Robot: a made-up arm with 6 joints. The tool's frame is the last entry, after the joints. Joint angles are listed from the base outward.
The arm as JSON. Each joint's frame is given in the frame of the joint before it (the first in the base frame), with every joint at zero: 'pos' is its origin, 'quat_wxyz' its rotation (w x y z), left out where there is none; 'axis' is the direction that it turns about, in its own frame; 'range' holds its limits. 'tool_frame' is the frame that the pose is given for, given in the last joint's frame.
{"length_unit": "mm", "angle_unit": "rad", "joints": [
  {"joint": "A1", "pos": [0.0, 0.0, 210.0], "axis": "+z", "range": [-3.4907, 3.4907]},
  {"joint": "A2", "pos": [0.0, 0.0, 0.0], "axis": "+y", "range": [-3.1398, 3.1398]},
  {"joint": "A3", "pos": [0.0, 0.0, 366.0], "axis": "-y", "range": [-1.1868, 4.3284]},
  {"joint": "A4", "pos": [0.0, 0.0, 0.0], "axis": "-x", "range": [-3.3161, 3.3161]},
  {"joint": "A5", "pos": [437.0, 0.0, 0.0], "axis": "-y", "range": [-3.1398, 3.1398]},
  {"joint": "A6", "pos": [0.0, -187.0, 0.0], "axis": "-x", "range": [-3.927, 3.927]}
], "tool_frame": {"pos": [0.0, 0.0, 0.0]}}
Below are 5 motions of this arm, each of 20 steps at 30 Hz.
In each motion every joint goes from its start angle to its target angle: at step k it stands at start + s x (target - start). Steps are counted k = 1, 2, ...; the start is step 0. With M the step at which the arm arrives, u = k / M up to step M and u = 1 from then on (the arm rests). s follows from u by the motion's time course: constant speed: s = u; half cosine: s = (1 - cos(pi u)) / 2; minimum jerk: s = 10 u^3 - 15 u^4 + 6 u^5.
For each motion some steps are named. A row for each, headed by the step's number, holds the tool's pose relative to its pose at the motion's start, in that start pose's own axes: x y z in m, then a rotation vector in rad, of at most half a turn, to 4 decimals.
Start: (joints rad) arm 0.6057 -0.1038 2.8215 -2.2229 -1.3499 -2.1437
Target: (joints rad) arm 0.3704 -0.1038 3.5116 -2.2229 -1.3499 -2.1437
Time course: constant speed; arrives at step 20
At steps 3, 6, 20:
3: 0.0410 -0.0143 -0.0218 -0.0609 -0.0425 -0.0803
6: 0.0823 -0.0333 -0.0407 -0.1206 -0.0824 -0.1627
20: 0.2570 -0.1808 -0.0895 -0.3850 -0.2293 -0.5732

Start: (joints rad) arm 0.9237 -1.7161 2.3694 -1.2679 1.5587 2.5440
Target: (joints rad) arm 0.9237 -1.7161 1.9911 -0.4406 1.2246 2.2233
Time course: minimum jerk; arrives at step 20
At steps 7, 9, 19, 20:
7: 0.0246 0.0179 -0.0323 -0.0169 -0.2037 -0.0859
9: 0.0420 0.0267 -0.0528 -0.0356 -0.3605 -0.1296
19: 0.0904 0.0384 -0.1004 -0.1428 -0.9270 -0.1607
20: 0.0905 0.0384 -0.1005 -0.1431 -0.9281 -0.1605

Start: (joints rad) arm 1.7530 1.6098 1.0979 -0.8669 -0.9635 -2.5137
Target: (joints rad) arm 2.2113 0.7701 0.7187 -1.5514 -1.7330 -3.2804
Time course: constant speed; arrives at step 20
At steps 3, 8, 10, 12, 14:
3: 0.0018 -0.0780 -0.0415 0.0734 -0.0439 -0.1573
8: -0.0006 -0.2200 -0.0889 0.1668 -0.1788 -0.4140
10: -0.0042 -0.2796 -0.0998 0.1927 -0.2539 -0.5108
12: -0.0097 -0.3400 -0.1059 0.2113 -0.3406 -0.6021
14: -0.0173 -0.4007 -0.1073 0.2219 -0.4381 -0.6866

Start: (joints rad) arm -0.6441 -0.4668 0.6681 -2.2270 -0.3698 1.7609
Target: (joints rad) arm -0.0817 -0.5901 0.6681 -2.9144 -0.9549 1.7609
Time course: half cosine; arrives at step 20
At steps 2, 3, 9, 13, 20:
2: 0.0015 0.0064 0.0028 0.0277 -0.0134 0.0185
3: 0.0031 0.0142 0.0065 0.0615 -0.0303 0.0411
9: 0.0145 0.0978 0.0726 0.4642 -0.2742 0.2989
13: 0.0104 0.1427 0.1517 0.7808 -0.5288 0.4760
20: -0.0028 0.1573 0.2327 1.0473 -0.7953 0.5932

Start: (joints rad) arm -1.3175 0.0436 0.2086 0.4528 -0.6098 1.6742
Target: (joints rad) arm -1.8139 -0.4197 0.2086 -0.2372 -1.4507 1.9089
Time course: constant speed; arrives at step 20
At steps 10, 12, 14, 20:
10: -0.1327 0.0922 -0.0982 0.2854 -0.0404 0.2549
12: -0.1610 0.1083 -0.1075 0.3308 -0.0684 0.2873
14: -0.1894 0.1232 -0.1136 0.3707 -0.1014 0.3134
20: -0.2724 0.1593 -0.1143 0.4509 -0.2234 0.3576

